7 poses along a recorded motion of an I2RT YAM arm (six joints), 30 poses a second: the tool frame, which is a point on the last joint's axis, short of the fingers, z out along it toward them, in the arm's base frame.
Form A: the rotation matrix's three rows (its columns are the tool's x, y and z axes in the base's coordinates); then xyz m. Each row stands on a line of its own.
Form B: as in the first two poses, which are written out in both.
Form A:
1:
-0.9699 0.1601 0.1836
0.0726 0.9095 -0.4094
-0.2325 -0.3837 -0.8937
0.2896 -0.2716 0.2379
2:
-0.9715 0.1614 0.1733
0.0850 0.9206 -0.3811
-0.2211 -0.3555 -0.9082
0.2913 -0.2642 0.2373
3:
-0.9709 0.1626 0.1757
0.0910 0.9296 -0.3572
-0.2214 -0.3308 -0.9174
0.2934 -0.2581 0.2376
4:
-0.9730 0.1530 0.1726
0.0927 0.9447 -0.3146
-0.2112 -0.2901 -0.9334
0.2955 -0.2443 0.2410
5:
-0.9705 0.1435 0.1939
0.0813 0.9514 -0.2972
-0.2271 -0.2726 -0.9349
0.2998 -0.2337 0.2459
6:
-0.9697 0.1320 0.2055
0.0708 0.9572 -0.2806
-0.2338 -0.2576 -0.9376
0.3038 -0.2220 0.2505
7:
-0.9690 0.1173 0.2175
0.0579 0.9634 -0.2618
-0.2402 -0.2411 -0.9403
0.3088 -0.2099 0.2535
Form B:
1:
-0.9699 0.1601 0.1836
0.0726 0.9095 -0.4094
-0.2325 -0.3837 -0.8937
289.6 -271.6 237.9

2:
-0.9715 0.1614 0.1733
0.0850 0.9206 -0.3811
-0.2211 -0.3555 -0.9082
291.3 -264.2 237.3

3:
-0.9709 0.1626 0.1757
0.0910 0.9296 -0.3572
-0.2214 -0.3308 -0.9174
293.4 -258.1 237.6

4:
-0.9730 0.1530 0.1726
0.0927 0.9447 -0.3146
-0.2112 -0.2901 -0.9334
295.5 -244.3 241.0

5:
-0.9705 0.1435 0.1939
0.0813 0.9514 -0.2972
-0.2271 -0.2726 -0.9349
299.8 -233.7 245.9

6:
-0.9697 0.1320 0.2055
0.0708 0.9572 -0.2806
-0.2338 -0.2576 -0.9376
303.8 -222.0 250.5

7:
-0.9690 0.1173 0.2175
0.0579 0.9634 -0.2618
-0.2402 -0.2411 -0.9403
308.8 -209.9 253.5

